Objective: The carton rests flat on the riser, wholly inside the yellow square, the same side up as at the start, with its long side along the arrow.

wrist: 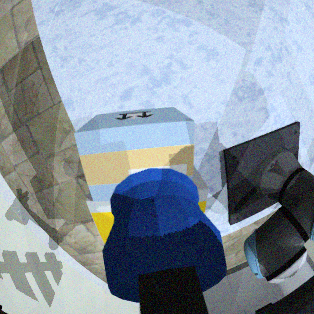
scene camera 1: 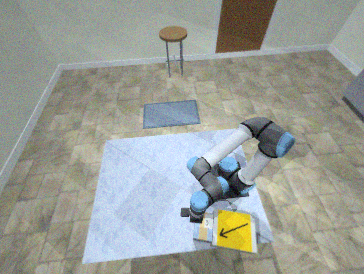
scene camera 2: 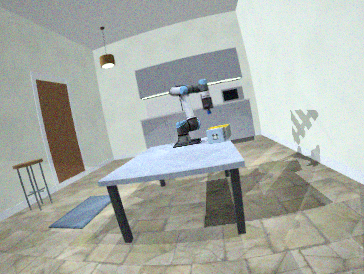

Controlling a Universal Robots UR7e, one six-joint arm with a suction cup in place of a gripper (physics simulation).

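The carton [scene camera 1: 203, 233] [scene camera 2: 216, 135] [wrist: 137, 157] is light blue with a tan band and a white label on top, and arrow marks on one side. It stands flat on the table, beside the riser and outside the yellow square. Its long side runs roughly across the arrow. The yellow square [scene camera 1: 239, 241] [scene camera 2: 223, 126] [wrist: 102, 225] tops the riser [scene camera 1: 253, 235]; the black arrow [scene camera 1: 234, 229] points towards the carton's side. My suction gripper [scene camera 1: 196, 218] [scene camera 2: 209, 112] [wrist: 154, 186] is off and holds nothing. Its blue cup hangs above the carton, apart from it, and hides part of it in the wrist view.
The arm's base plate [scene camera 2: 186, 143] [wrist: 250, 187] is on the table [scene camera 1: 135, 220] [scene camera 2: 170, 162] near the riser. The riser and carton are close to a table edge. A stool [scene camera 1: 173, 34] [scene camera 2: 28, 163] and a blue floor mat [scene camera 1: 171, 114] [scene camera 2: 81, 212] are away from the table.
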